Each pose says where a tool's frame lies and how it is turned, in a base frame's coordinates. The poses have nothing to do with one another.
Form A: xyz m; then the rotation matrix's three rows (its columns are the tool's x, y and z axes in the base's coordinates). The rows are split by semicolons.
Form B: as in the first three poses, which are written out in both.
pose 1, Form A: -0.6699, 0.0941, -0.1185; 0.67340, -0.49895, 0.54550; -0.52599, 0.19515, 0.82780; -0.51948, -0.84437, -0.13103
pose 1, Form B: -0.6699, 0.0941, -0.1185, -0.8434, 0.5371, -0.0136, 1.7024
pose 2, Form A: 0.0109, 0.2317, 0.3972; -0.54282, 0.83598, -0.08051; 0.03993, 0.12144, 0.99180; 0.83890, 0.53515, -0.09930
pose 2, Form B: 0.0109, 0.2317, 0.3972, -0.3515, -0.7078, -0.6128, 2.4346
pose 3, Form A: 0.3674, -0.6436, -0.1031; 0.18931, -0.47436, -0.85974; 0.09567, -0.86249, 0.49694; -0.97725, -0.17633, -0.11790
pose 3, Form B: 0.3674, -0.6436, -0.1031, -0.7565, 0.1320, 0.6405, 2.6804
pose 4, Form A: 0.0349, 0.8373, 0.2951; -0.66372, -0.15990, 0.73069; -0.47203, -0.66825, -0.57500; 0.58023, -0.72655, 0.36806
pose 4, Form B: 0.0349, 0.8373, 0.2951, -0.4007, 0.3978, -0.8253, 2.9513
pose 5, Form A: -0.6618, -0.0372, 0.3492; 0.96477, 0.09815, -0.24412; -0.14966, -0.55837, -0.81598; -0.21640, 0.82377, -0.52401
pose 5, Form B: -0.6618, -0.0372, 0.3492, 0.9886, -0.0167, -0.1494, 2.1637
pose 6, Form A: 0.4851, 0.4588, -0.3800; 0.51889, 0.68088, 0.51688; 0.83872, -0.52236, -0.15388; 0.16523, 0.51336, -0.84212
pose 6, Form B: 0.4851, 0.4588, -0.3800, 0.8659, 0.4563, 0.2048, 2.7461
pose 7, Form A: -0.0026, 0.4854, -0.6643; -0.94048, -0.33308, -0.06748; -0.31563, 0.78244, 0.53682; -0.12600, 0.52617, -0.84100
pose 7, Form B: -0.0026, 0.4854, -0.6643, -0.1718, 0.9440, 0.2816, 3.1106
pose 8, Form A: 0.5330, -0.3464, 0.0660; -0.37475, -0.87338, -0.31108; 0.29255, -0.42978, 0.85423; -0.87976, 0.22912, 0.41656
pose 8, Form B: 0.5330, -0.3464, 0.0660, -0.4341, 0.3949, 0.8097, 2.3378
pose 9, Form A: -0.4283, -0.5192, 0.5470; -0.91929, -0.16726, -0.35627; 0.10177, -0.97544, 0.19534; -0.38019, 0.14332, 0.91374
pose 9, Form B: -0.4283, -0.5192, 0.5470, -0.1891, 0.0870, 0.9781, 3.0036
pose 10, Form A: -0.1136, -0.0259, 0.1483; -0.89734, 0.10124, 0.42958; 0.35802, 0.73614, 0.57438; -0.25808, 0.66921, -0.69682
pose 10, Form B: -0.1136, -0.0259, 0.1483, 0.1281, 0.9291, 0.3469, 2.7625
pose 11, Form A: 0.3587, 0.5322, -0.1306; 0.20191, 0.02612, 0.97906; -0.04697, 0.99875, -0.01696; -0.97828, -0.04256, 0.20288
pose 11, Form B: 0.3587, 0.5322, -0.1306, -0.0131, 0.9992, -0.0373, 1.3676
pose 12, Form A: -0.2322, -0.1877, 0.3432; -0.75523, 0.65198, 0.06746; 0.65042, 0.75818, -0.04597; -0.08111, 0.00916, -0.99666
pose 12, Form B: -0.2322, -0.1877, 0.3432, 0.3479, 0.9375, -0.0098, 3.0623
